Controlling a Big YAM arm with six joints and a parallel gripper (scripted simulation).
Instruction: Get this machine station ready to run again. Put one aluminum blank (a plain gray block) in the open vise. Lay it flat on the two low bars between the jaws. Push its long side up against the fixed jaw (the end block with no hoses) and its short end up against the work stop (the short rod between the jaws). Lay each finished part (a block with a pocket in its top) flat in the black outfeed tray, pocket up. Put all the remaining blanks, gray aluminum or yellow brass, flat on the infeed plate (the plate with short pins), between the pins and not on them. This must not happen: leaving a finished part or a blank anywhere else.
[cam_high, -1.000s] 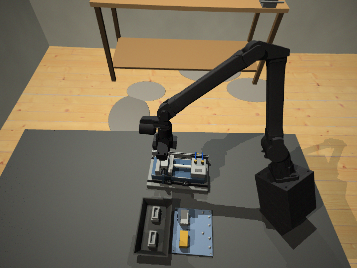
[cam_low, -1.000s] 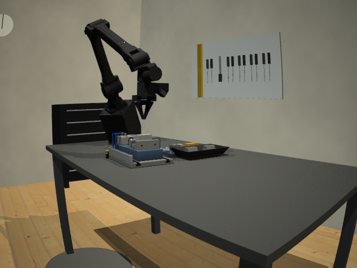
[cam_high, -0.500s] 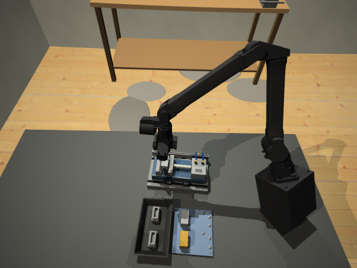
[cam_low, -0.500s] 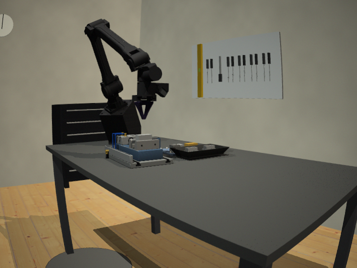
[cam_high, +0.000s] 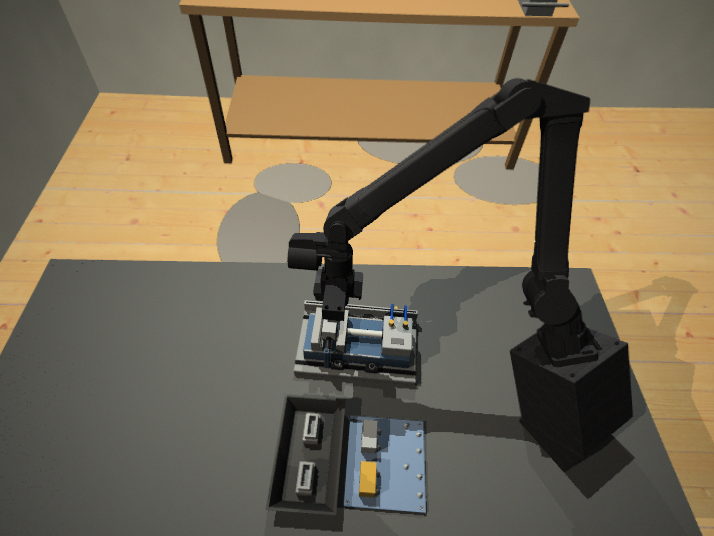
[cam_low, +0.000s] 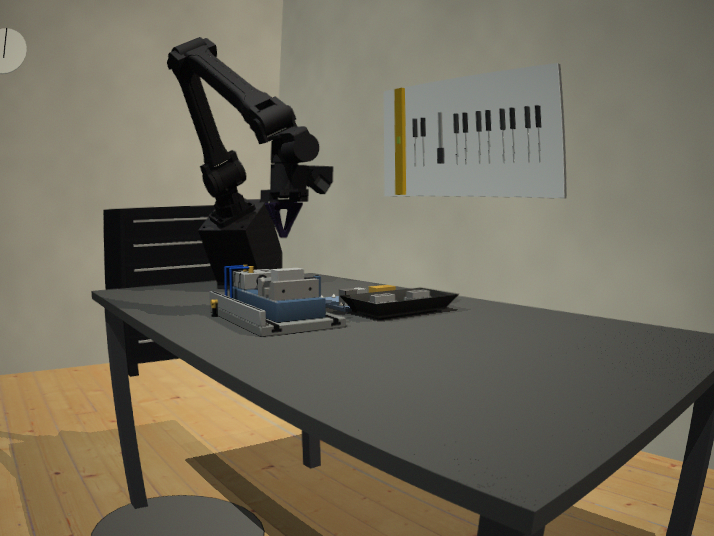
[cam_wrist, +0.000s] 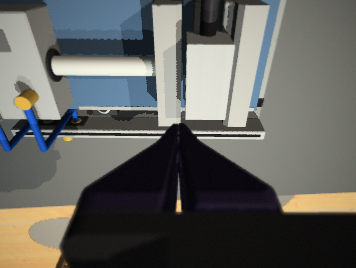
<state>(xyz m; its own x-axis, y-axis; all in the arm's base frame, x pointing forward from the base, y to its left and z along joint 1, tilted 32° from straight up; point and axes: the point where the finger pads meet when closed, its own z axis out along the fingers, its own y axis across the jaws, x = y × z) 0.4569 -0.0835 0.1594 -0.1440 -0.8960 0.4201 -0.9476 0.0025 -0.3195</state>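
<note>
Now: the gray aluminum blank 9 cm below my hand and 2 cm ahead of it. The rest, counted from my hand: moving jaw: 11 cm below, 1 cm behind; fixed jaw: 11 cm below, 5 cm ahead, 1 cm to the right; work stop rod: 10 cm below, 4 cm to the left, 3 cm ahead.
</note>
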